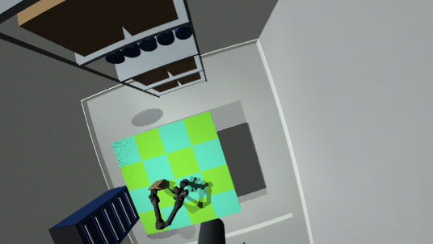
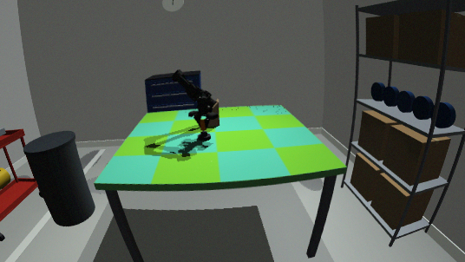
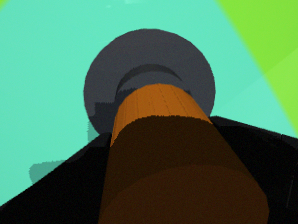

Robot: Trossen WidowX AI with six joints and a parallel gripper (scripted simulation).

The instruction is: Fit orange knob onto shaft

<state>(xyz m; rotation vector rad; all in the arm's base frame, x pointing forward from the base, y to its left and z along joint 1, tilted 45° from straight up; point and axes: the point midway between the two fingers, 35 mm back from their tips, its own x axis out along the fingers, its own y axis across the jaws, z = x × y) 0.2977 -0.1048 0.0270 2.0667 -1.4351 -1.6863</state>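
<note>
My gripper tip is now 3 cm below the orange knob. From my gripper tip the other things lie so: dark round pedestal 4 cm below.
</note>
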